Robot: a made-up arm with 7 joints. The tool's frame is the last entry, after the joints. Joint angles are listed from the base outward.
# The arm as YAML. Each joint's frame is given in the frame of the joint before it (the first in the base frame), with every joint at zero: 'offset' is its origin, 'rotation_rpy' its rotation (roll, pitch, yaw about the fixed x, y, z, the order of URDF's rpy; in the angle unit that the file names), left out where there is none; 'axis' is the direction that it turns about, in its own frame. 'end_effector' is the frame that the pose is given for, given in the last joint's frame.
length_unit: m
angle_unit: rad
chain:
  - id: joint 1
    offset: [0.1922, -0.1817, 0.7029]
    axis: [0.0, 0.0, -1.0]
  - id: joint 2
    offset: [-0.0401, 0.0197, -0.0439]
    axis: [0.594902, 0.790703, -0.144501]
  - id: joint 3
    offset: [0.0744, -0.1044, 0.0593]
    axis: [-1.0, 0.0, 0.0]
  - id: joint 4
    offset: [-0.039, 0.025, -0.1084]
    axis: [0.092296, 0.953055, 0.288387]
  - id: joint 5
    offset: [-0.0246, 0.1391, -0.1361]
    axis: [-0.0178, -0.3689, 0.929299]
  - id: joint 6
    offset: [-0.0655, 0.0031, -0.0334]
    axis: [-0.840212, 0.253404, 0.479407]
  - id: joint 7
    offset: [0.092, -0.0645, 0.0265]
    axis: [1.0, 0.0, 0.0]
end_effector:
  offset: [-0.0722, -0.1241, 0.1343]
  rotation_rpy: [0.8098, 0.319, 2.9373]
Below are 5 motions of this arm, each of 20 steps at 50 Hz.
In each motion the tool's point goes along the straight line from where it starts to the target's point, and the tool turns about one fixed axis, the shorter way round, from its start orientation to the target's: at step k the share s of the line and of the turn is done. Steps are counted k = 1, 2, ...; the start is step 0. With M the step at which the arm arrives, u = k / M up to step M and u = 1 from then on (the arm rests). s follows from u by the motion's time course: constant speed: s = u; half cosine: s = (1 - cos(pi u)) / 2; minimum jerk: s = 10 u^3 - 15 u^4 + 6 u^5.
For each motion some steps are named. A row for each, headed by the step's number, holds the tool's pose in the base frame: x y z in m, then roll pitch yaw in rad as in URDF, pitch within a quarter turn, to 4 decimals.
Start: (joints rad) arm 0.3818 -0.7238 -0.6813 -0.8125 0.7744 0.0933 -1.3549
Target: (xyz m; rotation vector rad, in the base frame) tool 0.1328 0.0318 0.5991 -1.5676 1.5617 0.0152
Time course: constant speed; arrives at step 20
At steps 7, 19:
7: 0.1854 0.0117 0.5943 -2.2733 0.7208 -1.4000
19: 0.1368 0.0303 0.5987 -2.3809 0.6184 -1.3263

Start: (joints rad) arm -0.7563 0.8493 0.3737 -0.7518 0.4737 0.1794 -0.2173
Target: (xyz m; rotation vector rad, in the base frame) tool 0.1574 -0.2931 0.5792 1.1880 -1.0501 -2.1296
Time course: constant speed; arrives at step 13
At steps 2, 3, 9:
2: 0.1520 -0.2790 0.5857 1.2513 0.5114 -2.1398
3: 0.1525 -0.2803 0.5851 1.2453 0.5117 -2.1445
9: 0.1554 -0.2880 0.5816 1.2089 0.5131 -2.1728

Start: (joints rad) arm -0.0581 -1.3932 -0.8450 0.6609 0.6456 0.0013 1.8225
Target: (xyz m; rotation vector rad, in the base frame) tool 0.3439 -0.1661 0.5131 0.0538 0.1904 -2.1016
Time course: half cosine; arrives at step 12
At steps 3, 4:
3: 0.3121 -0.1495 0.4440 -0.4865 -0.0016 -2.0314
4: 0.3160 -0.1515 0.4524 -0.4410 0.0110 -2.0437

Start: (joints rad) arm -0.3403 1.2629 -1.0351 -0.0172 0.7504 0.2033 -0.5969
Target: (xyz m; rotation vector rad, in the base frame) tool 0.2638 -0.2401 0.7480 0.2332 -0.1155 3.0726
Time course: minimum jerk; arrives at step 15
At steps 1, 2, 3, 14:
1: 0.2281 -0.2228 0.7151 0.0339 -0.1747 2.9184
2: 0.2287 -0.2231 0.7157 0.0322 -0.1745 2.9213
3: 0.2301 -0.2238 0.7170 0.0280 -0.1740 2.9279
14: 0.2637 -0.2401 0.7479 -0.0708 -0.1534 3.0884

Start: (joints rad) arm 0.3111 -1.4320 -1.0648 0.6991 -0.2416 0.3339 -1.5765
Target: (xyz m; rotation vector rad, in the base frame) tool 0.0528 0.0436 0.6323 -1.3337 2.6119 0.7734
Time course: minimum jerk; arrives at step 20
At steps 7, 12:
7: 0.0121 0.0631 0.5939 2.8421 0.0355 -2.2667
12: 0.0359 0.0517 0.6163 2.7701 0.2034 -2.2626

